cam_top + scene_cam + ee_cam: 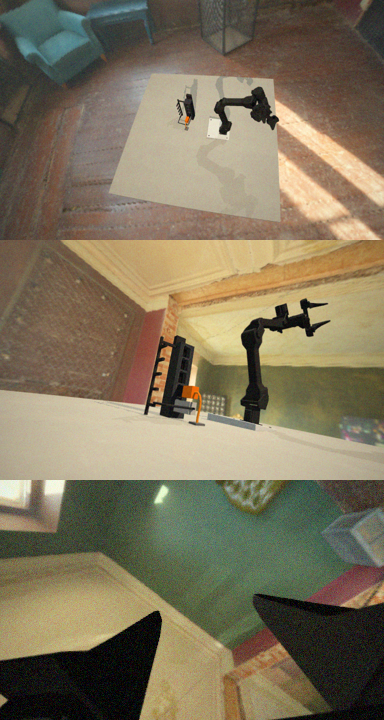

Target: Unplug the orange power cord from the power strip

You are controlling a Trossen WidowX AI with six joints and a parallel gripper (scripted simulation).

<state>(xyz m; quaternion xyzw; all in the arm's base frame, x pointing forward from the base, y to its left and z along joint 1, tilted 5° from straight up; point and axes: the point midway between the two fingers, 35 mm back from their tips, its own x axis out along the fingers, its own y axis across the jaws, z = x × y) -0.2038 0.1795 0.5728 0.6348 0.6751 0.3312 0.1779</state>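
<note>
Now: the orange plug 570 mm ahead of my gripper tip, 480 mm below it and 290 mm to the right of it. Also, from my gripper tip: thin black rack 650 mm ahead, 440 mm below, 360 mm to the right; then grey end block 580 mm ahead, 560 mm below, 220 mm to the right.
</note>
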